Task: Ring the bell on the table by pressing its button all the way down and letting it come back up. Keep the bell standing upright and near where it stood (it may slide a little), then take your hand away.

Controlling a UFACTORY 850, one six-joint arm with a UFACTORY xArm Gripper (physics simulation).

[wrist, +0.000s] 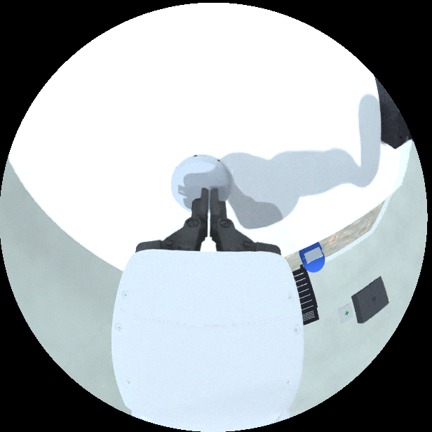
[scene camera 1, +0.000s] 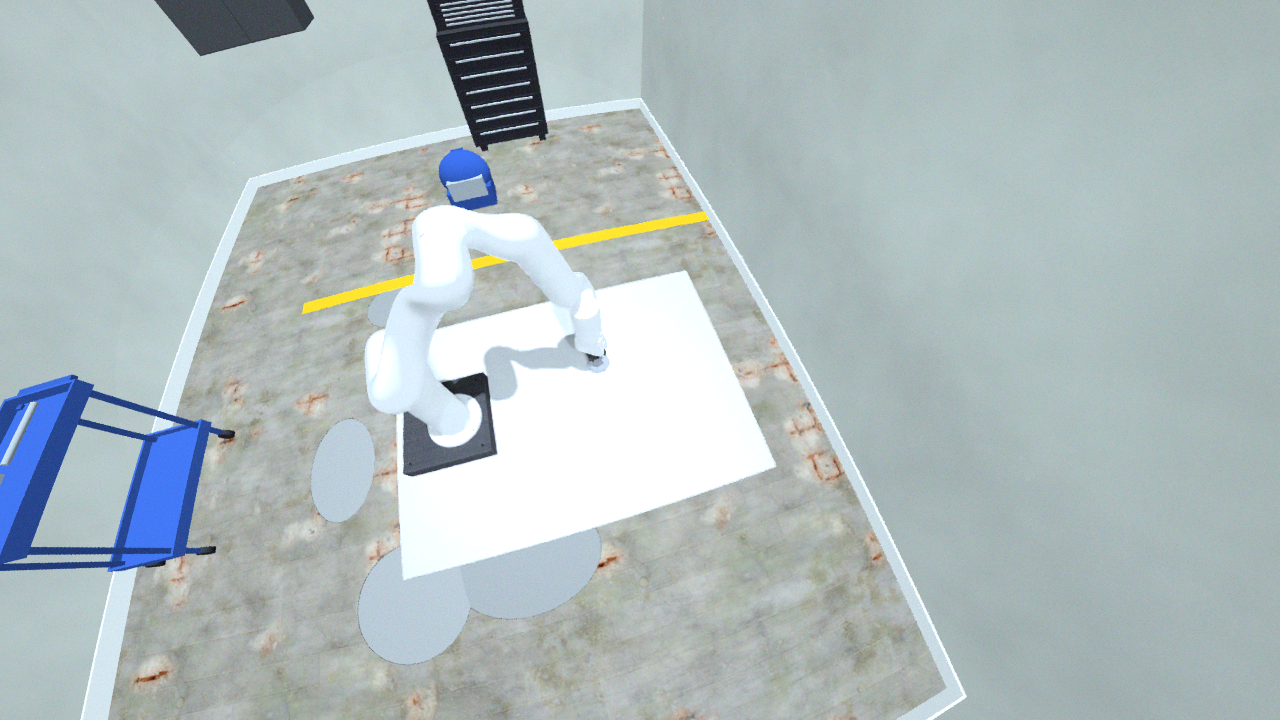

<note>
I see my gripper (wrist: 209, 199) and a bell (wrist: 192, 174).
</note>
